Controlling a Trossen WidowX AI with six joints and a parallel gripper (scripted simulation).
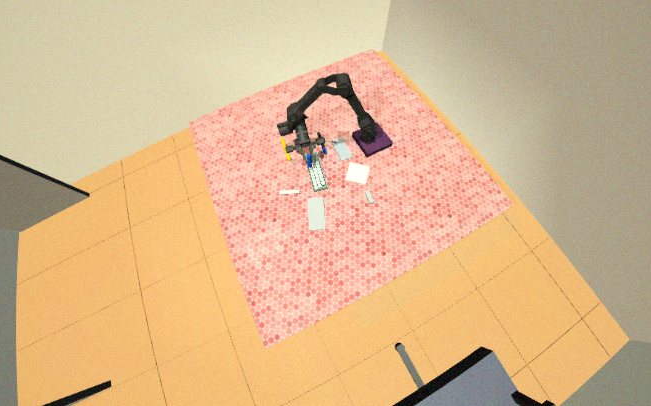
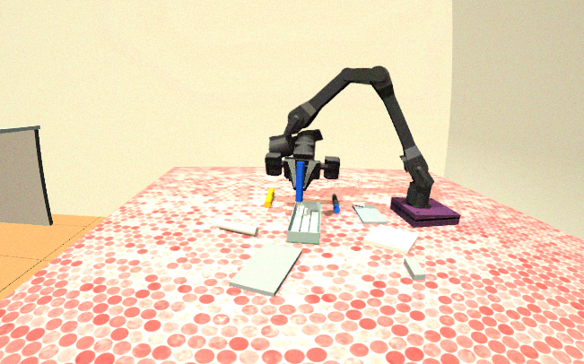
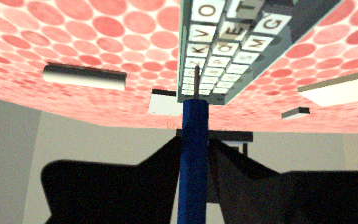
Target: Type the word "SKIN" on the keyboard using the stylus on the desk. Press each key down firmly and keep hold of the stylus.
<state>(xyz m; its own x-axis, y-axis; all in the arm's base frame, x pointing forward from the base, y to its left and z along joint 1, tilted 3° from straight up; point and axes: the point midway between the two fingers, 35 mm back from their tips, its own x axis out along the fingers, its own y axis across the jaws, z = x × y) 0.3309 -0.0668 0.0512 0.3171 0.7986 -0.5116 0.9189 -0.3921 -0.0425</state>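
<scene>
Now: gripper tip 140 mm past the blue-and-black pen, 80 mm to the left of it and 80 mm above it. From my gripper tip the other things lie so: stylus: 10 mm below; then yellow marker: 190 mm to the right, 80 mm below, 20 mm ahead; then white cylinder: 150 mm ahead, 70 mm below, 20 mm to the left.
</scene>
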